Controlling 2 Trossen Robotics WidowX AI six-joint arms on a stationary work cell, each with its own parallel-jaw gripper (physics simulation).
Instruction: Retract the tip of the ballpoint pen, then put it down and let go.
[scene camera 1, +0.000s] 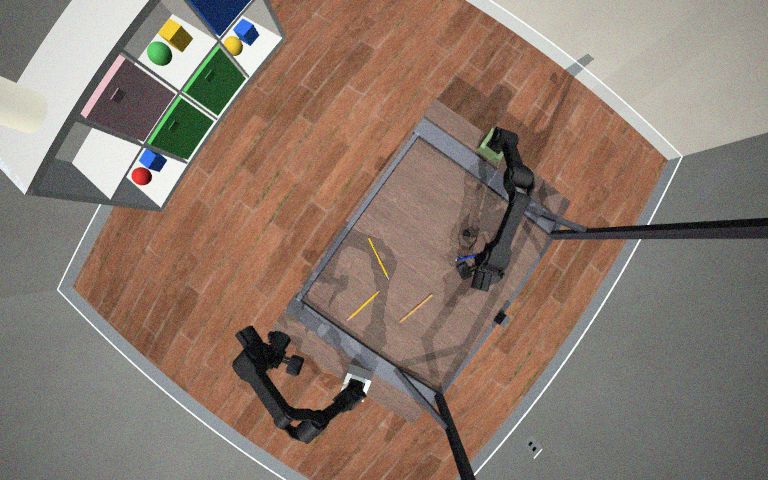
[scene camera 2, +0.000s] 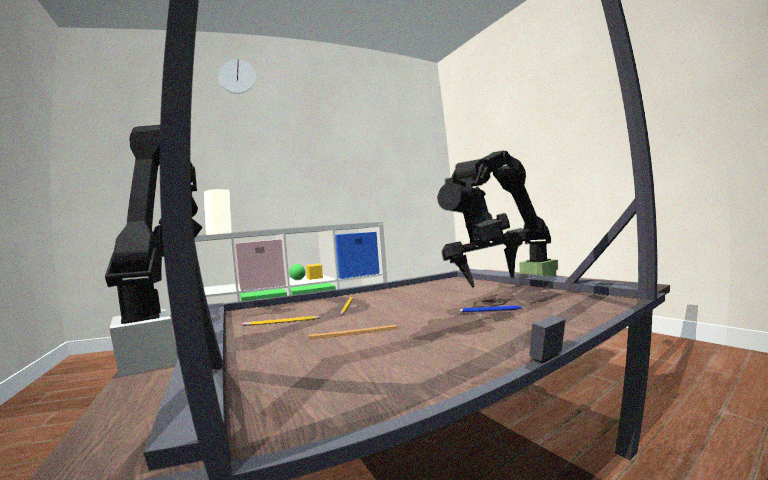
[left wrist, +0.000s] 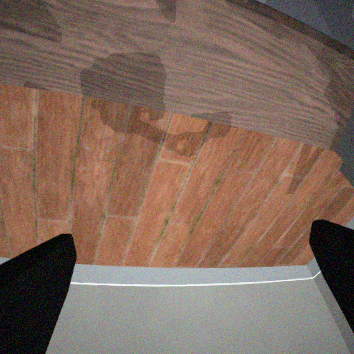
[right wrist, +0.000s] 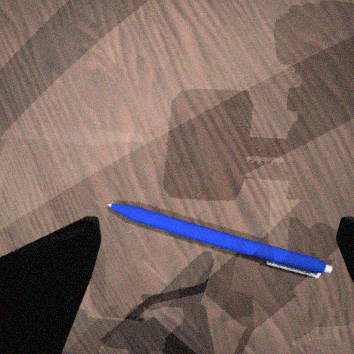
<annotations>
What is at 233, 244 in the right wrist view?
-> A blue ballpoint pen.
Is my left gripper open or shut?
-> Open.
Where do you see my left gripper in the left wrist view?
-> At 193, 240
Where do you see my right gripper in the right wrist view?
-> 221, 229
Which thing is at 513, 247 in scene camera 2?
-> My right gripper.
</annotations>
